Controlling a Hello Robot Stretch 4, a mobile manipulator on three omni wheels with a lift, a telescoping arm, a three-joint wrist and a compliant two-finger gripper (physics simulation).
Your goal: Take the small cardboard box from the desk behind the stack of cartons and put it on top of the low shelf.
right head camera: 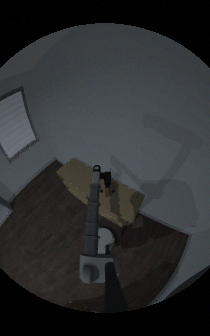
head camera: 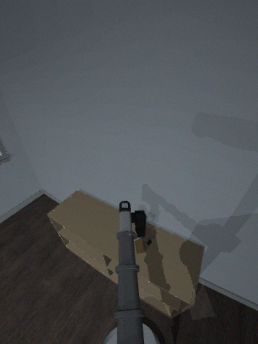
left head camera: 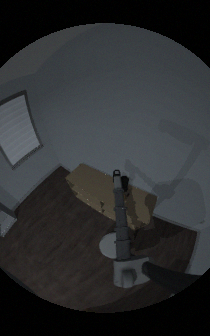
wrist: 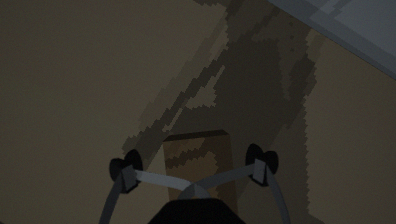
Scene:
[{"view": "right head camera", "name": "low wooden shelf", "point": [121, 206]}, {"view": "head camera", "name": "low wooden shelf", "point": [169, 270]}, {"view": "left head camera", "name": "low wooden shelf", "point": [93, 187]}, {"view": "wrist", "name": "my gripper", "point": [194, 160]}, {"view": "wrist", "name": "small cardboard box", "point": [192, 156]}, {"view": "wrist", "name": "low wooden shelf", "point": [88, 88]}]

